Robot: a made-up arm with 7 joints. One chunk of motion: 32 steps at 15 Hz.
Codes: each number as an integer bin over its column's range. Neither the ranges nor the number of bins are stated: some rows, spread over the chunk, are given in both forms.
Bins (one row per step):
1: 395 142 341 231 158 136 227
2: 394 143 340 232 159 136 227
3: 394 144 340 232 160 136 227
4: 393 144 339 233 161 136 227
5: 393 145 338 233 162 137 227
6: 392 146 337 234 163 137 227
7: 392 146 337 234 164 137 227
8: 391 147 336 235 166 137 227
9: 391 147 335 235 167 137 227
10: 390 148 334 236 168 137 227
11: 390 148 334 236 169 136 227
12: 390 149 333 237 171 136 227
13: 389 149 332 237 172 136 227
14: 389 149 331 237 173 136 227
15: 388 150 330 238 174 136 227
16: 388 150 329 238 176 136 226
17: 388 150 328 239 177 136 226
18: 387 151 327 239 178 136 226
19: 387 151 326 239 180 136 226
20: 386 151 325 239 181 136 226
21: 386 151 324 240 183 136 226
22: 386 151 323 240 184 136 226
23: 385 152 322 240 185 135 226
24: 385 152 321 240 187 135 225
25: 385 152 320 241 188 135 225
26: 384 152 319 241 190 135 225
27: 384 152 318 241 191 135 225
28: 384 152 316 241 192 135 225
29: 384 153 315 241 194 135 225
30: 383 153 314 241 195 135 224
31: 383 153 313 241 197 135 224
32: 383 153 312 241 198 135 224
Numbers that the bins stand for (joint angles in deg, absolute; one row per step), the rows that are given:
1: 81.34 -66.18 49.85 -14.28 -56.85 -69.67 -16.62
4: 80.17 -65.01 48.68 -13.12 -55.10 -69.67 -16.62
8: 79.00 -63.26 46.94 -11.95 -52.18 -69.09 -16.62
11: 78.42 -62.68 45.77 -11.37 -50.43 -69.67 -16.62
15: 77.25 -61.51 43.44 -10.20 -47.52 -69.67 -16.62
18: 76.67 -60.93 41.69 -9.62 -45.19 -69.67 -17.20
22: 76.09 -60.93 39.36 -9.04 -41.69 -69.67 -17.20
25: 75.51 -60.35 37.61 -8.45 -39.36 -70.26 -17.78
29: 74.92 -59.76 34.69 -8.45 -35.86 -70.26 -17.78
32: 74.34 -59.76 32.94 -8.45 -33.53 -70.26 -18.37
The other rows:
2: 80.75 -65.59 49.27 -13.70 -56.26 -69.67 -16.62
3: 80.75 -65.01 49.27 -13.70 -55.68 -69.67 -16.62
5: 80.17 -64.43 48.10 -13.12 -54.52 -69.09 -16.62
6: 79.59 -63.84 47.52 -12.54 -53.93 -69.09 -16.62
7: 79.59 -63.84 47.52 -12.54 -53.35 -69.09 -16.62
9: 79.00 -63.26 46.35 -11.95 -51.60 -69.09 -16.62
10: 78.42 -62.68 45.77 -11.37 -51.02 -69.09 -16.62
12: 78.42 -62.10 45.19 -10.79 -49.27 -69.67 -16.62
13: 77.84 -62.10 44.60 -10.79 -48.68 -69.67 -16.62
14: 77.84 -62.10 44.02 -10.79 -48.10 -69.67 -16.62
16: 77.25 -61.51 42.85 -10.20 -46.35 -69.67 -17.20
17: 77.25 -61.51 42.27 -9.62 -45.77 -69.67 -17.20
19: 76.67 -60.93 41.11 -9.62 -44.02 -69.67 -17.20
20: 76.09 -60.93 40.52 -9.62 -43.44 -69.67 -17.20
21: 76.09 -60.93 39.94 -9.04 -42.27 -69.67 -17.20
23: 75.51 -60.35 38.77 -9.04 -41.11 -70.26 -17.20
24: 75.51 -60.35 38.19 -9.04 -39.94 -70.26 -17.78
26: 74.92 -60.35 37.02 -8.45 -38.19 -70.26 -17.78
27: 74.92 -60.35 36.44 -8.45 -37.61 -70.26 -17.78
28: 74.92 -60.35 35.27 -8.45 -37.02 -70.26 -17.78
30: 74.34 -59.76 34.11 -8.45 -35.27 -70.26 -18.37
31: 74.34 -59.76 33.53 -8.45 -34.11 -70.26 -18.37

